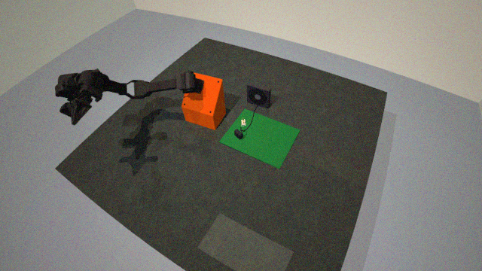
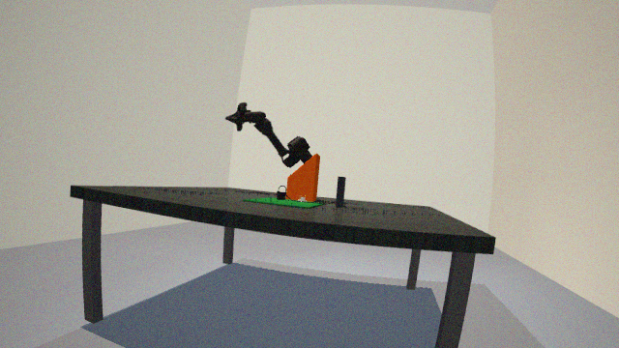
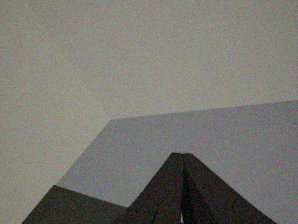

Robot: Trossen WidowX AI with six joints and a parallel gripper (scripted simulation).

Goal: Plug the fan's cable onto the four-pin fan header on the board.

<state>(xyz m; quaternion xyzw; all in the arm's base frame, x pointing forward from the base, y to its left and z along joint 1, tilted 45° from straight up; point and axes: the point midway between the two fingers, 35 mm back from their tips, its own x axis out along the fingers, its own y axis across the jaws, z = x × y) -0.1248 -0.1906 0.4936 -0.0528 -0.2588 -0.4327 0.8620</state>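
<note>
My gripper tip is now 34 cm short of the dark fan plug, 44 cm to the right of it and 37 cm above it. Also, from my gripper tip: dark square fan: 34 cm ahead, 68 cm to the left, 34 cm below; green board: 43 cm ahead, 49 cm to the left, 41 cm below.
</note>
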